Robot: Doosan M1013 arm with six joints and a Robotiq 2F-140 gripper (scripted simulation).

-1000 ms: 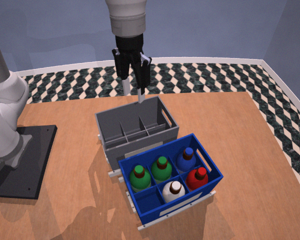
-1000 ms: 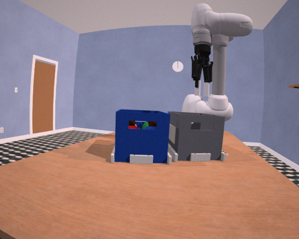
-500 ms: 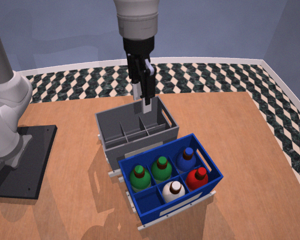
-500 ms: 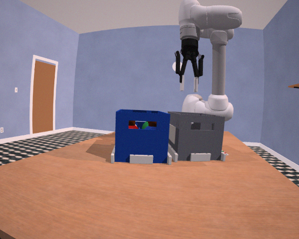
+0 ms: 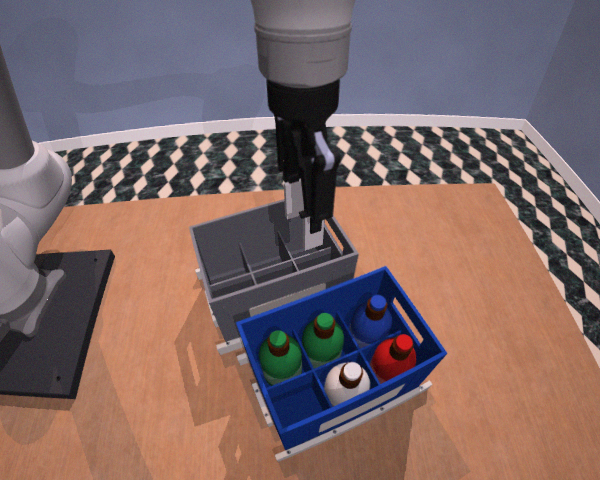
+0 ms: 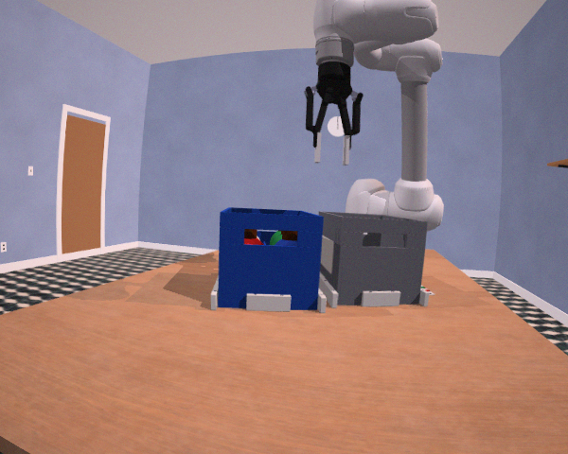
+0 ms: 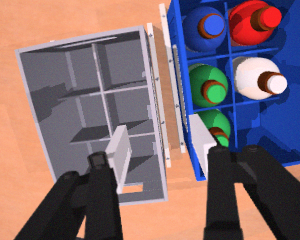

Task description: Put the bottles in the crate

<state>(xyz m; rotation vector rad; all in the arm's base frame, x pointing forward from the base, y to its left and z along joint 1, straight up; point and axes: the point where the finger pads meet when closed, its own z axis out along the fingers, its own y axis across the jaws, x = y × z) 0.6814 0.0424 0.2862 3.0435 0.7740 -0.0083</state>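
Now: hand 170 mm short of the red bottle, 110 mm to the left of it and 230 mm above it. Round my hand: green bottle: 40 mm ahead, 80 mm to the right, 230 mm below; then blue bottle: 130 mm ahead, 40 mm to the right, 230 mm below; then grey crate: 70 mm behind, 70 mm to the left, 230 mm below.
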